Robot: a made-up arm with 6 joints. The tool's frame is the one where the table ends. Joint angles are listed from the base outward.
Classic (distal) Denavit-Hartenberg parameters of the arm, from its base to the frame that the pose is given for. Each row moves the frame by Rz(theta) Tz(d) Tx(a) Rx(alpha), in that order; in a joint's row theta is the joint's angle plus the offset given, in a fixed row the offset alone. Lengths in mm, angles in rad.
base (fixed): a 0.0; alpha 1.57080; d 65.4; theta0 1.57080
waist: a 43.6; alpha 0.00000; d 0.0; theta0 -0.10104
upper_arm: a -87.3; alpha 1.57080; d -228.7; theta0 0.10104
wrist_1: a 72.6; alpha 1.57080; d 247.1; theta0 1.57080
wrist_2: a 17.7; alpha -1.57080; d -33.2; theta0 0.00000
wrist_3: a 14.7; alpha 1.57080; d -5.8; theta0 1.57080
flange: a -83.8; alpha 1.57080; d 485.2; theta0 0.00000
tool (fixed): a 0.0; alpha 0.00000; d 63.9; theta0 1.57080
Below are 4 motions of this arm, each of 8 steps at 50 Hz.
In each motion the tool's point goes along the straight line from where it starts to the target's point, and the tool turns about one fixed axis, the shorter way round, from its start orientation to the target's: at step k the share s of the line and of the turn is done. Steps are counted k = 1, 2, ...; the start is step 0. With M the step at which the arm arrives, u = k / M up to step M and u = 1 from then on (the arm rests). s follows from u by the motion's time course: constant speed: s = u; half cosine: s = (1 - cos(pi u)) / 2; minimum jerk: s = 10 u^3 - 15 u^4 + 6 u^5.
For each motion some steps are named. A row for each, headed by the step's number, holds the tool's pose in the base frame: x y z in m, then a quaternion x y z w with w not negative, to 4 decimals.
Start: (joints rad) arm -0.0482 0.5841 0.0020 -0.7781 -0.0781 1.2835
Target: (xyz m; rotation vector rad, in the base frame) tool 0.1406 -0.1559 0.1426 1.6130 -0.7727 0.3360
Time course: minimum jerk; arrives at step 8
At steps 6, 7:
6: 0.1396 -0.1570 0.1430 0.7020 -0.3357 0.1484 0.6103
7: 0.1404 -0.1561 0.1427 0.7001 -0.3353 0.1462 0.6133

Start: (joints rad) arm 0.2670 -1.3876 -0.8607 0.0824 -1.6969 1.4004
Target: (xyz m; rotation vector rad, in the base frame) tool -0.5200 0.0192 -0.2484 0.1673 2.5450 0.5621
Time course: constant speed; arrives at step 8
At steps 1, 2, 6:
1: -0.5105 0.0309 -0.2500 0.0573 0.9250 0.2503 0.2799
2: -0.5119 0.0293 -0.2498 0.0580 0.9274 0.2442 0.2774
6: -0.5173 0.0226 -0.2489 0.0606 0.9363 0.2199 0.2671

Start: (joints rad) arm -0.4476 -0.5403 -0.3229 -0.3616 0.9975 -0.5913
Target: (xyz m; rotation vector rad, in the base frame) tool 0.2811 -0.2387 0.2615 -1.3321 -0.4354 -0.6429
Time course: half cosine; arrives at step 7
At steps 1, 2, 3, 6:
1: 0.2772 -0.2366 0.2590 -0.5825 -0.2031 -0.2912 0.7312
2: 0.2777 -0.2369 0.2594 -0.5854 -0.2021 -0.2911 0.7292
3: 0.2786 -0.2374 0.2599 -0.5895 -0.2008 -0.2910 0.7263
6: 0.2809 -0.2386 0.2614 -0.6010 -0.1971 -0.2906 0.7180

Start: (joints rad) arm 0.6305 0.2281 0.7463 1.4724 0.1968 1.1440
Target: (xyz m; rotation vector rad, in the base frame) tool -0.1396 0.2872 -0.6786 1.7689 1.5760 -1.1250
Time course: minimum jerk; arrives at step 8
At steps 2, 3, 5, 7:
2: -0.1699 0.3390 -0.6607 0.6540 0.5908 -0.4241 0.2082
3: -0.1641 0.3291 -0.6641 0.6538 0.5890 -0.4224 0.2175
5: -0.1489 0.3031 -0.6731 0.6527 0.5840 -0.4176 0.2418
7: -0.1401 0.2881 -0.6783 0.6519 0.5810 -0.4148 0.2557

